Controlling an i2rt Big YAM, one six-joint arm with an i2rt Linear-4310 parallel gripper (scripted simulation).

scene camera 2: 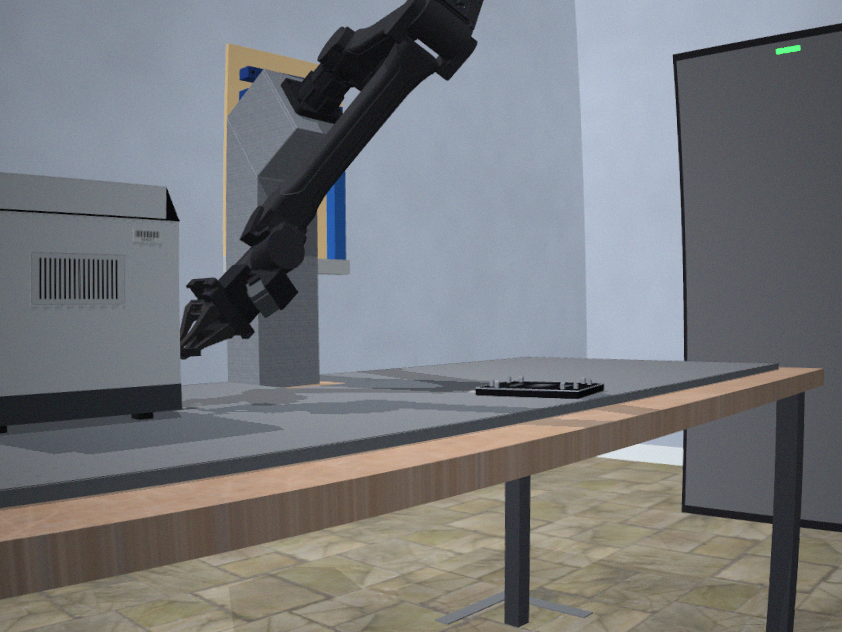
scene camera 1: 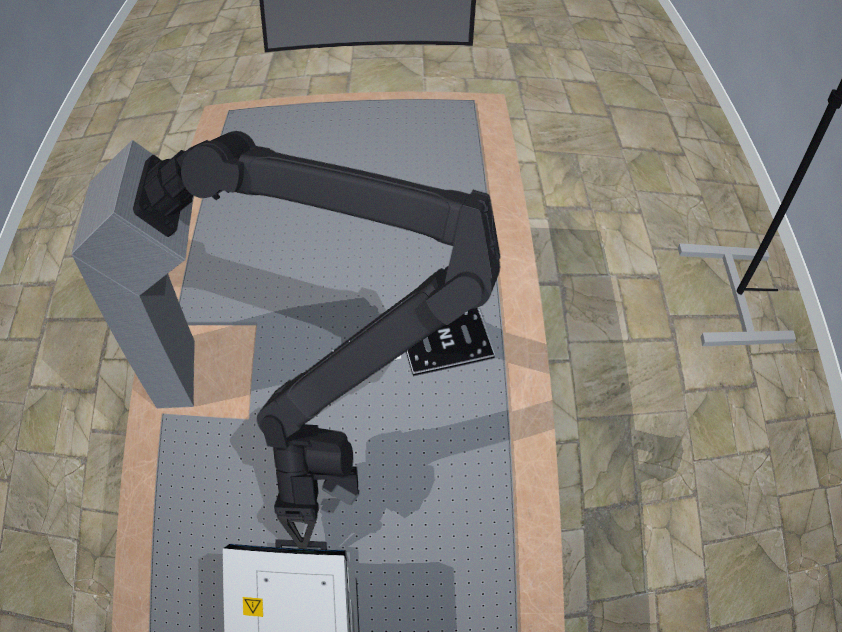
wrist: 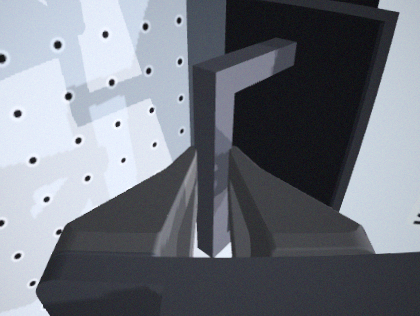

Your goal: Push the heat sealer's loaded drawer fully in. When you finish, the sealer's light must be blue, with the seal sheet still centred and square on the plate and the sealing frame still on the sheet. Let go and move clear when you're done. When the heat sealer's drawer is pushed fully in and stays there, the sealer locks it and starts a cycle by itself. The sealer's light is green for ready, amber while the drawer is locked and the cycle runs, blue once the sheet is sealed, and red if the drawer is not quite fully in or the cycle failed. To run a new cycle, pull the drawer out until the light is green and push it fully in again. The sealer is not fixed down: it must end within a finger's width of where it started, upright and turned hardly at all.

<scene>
In view: the gripper (scene camera 2: 178, 354) and a heat sealer (scene camera 2: 97, 323).
The heat sealer is seen too in the wrist view (wrist: 371, 192). The gripper shows as well in scene camera 1 (scene camera 1: 303, 546) and in the wrist view (wrist: 212, 159).
</scene>
